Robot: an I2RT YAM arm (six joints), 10 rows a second.
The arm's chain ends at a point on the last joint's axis. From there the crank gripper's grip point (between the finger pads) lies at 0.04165 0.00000 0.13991 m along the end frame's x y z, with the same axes.
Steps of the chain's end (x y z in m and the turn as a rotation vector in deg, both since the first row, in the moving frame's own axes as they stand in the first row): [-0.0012, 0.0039, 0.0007, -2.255, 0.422, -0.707]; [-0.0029, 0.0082, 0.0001, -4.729, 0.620, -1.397]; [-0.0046, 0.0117, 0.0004, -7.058, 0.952, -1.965]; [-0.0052, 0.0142, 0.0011, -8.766, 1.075, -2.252]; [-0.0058, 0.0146, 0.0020, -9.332, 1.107, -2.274]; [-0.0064, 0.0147, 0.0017, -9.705, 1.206, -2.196]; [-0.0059, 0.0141, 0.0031, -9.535, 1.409, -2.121]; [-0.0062, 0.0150, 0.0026, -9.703, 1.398, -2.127]
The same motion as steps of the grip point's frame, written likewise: [-0.0001, 0.0089, 0.0003, -2.255, 0.422, -0.707]; [-0.0013, 0.0187, -0.0008, -4.729, 0.620, -1.397]; [-0.0020, 0.0274, -0.0013, -7.058, 0.952, -1.965]; [-0.0022, 0.0338, -0.0012, -8.766, 1.075, -2.252]; [-0.0027, 0.0355, -0.0005, -9.332, 1.107, -2.274]; [-0.0031, 0.0366, -0.0011, -9.705, 1.206, -2.196]; [-0.0021, 0.0356, 0.0002, -9.535, 1.409, -2.121]; [-0.0024, 0.0369, -0.0003, -9.703, 1.398, -2.127]
